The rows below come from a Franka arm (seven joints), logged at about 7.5 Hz.
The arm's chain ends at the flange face. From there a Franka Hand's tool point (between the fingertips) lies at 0.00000 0.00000 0.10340 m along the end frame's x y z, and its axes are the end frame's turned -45 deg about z.
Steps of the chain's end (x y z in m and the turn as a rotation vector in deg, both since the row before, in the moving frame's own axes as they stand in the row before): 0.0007, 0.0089, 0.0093, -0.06, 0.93, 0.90; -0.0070, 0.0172, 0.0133, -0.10, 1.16, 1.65; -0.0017, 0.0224, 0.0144, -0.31, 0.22, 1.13; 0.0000, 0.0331, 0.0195, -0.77, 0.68, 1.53
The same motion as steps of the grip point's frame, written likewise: -0.0047, 0.0081, 0.0093, -0.70, 0.62, 0.90; -0.0158, 0.0088, 0.0133, -0.89, 0.75, 1.65; -0.0172, 0.0153, 0.0144, -0.37, -0.06, 1.13; -0.0235, 0.0253, 0.0195, -1.03, -0.06, 1.53
